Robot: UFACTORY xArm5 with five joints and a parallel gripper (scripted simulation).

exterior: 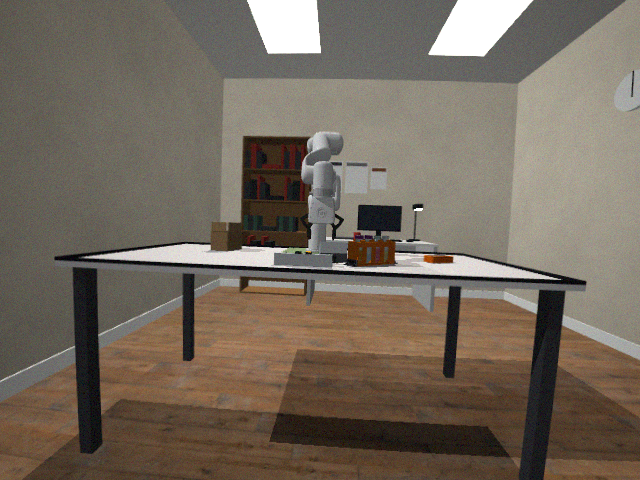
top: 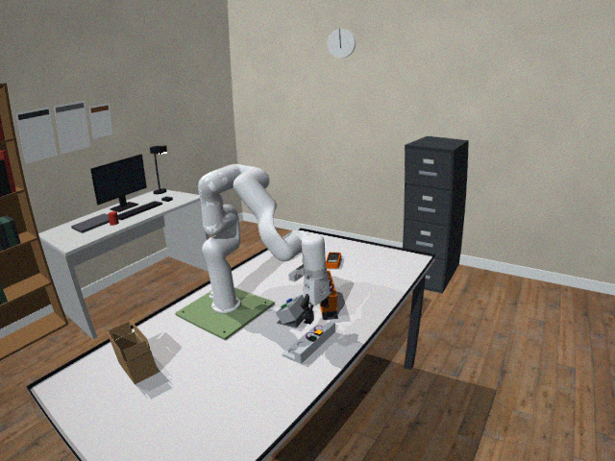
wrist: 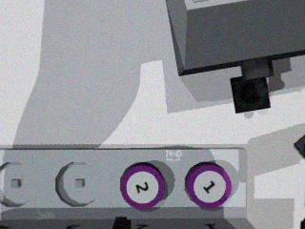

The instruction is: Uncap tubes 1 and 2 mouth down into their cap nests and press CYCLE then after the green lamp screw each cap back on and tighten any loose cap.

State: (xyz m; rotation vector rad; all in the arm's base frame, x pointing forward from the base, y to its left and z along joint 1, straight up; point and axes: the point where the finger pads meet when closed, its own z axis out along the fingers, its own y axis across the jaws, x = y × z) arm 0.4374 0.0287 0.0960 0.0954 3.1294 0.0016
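Right now my hand is 10 cm above the purple cap marked 1, 2 cm to the right of it and 1 cm past it. The rest, counted from my hand: grey key housing (15 cm behind, 6 cm below, 5 cm to the left); purple cap marked 2 (10 cm below, 4 cm to the right, 1 cm behind); cap 4 (15 cm to the left, 4 cm behind).
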